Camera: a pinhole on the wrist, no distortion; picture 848 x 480 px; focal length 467.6 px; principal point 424.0 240.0 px. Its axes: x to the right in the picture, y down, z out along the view. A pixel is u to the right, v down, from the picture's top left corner.
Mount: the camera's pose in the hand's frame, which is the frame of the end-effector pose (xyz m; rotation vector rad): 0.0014 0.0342 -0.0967 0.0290 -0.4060 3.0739
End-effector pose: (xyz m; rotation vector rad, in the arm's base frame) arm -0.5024 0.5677 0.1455 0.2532 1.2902 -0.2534
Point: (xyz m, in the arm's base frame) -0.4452 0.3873 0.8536
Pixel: outside the picture
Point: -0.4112 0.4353 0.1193
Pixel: 322.2 370.8
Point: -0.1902 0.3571 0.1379
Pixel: 334.2 247.6
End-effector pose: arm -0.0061 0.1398 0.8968 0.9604 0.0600 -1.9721
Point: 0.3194 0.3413 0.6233
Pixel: behind the camera
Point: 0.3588 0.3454 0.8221
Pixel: behind the camera
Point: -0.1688 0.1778 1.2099
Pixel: 646.5 218.2
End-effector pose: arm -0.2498 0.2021 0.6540 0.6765 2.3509 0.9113
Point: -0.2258 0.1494 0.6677
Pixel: 712.8 409.8
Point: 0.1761 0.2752 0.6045
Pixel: 750.3 17.2
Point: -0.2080 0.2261 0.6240
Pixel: 458.5 207.2
